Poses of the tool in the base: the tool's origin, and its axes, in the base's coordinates. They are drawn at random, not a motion.
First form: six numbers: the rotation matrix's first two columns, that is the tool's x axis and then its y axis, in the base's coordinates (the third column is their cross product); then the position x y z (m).
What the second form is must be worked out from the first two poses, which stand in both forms.
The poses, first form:
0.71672, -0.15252, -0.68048, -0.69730, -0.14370, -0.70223, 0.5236, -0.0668, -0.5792
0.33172, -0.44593, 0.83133, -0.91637, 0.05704, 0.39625, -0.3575, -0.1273, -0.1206
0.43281, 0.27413, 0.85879, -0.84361, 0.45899, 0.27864, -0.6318, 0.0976, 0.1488
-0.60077, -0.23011, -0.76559, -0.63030, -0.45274, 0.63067, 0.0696, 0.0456, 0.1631
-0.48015, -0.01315, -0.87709, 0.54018, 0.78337, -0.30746, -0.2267, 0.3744, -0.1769
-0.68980, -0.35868, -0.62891, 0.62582, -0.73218, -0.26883, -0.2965, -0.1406, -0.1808
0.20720, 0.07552, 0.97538, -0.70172, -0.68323, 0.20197, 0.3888, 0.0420, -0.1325
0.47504, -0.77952, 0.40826, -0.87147, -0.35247, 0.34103, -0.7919, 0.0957, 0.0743
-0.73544, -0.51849, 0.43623, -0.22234, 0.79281, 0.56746, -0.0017, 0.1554, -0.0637
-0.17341, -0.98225, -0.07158, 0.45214, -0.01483, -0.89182, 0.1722, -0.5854, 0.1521
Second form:
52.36, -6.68, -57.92, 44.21, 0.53, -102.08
-35.75, -12.73, -12.06, 70.10, -12.95, 113.57
-63.18, 9.76, 14.88, 62.84, -18.53, 63.04
6.96, 4.56, 16.31, 133.63, -29.45, -81.62
-22.67, 37.44, -17.69, -131.63, 43.72, 120.70
-29.65, -14.06, -18.08, -137.78, -21.35, 38.44
38.88, 4.20, -13.25, 73.55, 42.97, 96.95
-79.19, 9.57, 7.43, 61.41, -7.00, 148.55
-0.17, 15.54, -6.37, 163.18, -39.80, -155.36
17.22, -58.54, 15.21, -110.98, 61.04, 22.72

